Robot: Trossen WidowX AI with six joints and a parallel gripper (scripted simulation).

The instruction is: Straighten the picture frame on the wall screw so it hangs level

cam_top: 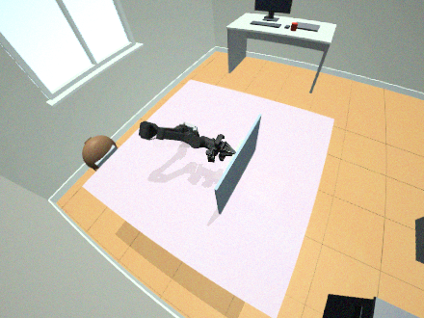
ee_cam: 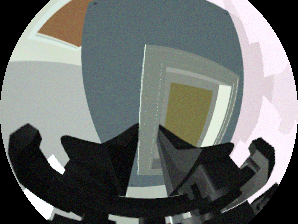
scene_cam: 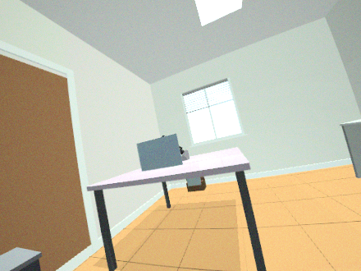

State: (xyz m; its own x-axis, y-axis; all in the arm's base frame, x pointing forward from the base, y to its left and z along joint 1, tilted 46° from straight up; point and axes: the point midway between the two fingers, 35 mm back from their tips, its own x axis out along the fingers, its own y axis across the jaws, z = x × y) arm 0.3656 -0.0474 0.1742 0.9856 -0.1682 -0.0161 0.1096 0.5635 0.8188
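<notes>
The picture frame lies 50 mm below my gripper tip, 10 mm to the left of it and 10 mm ahead of it. Also, from my gripper tip: grey-blue wall panel 60 mm below, 20 mm ahead, 10 mm to the right.
</notes>
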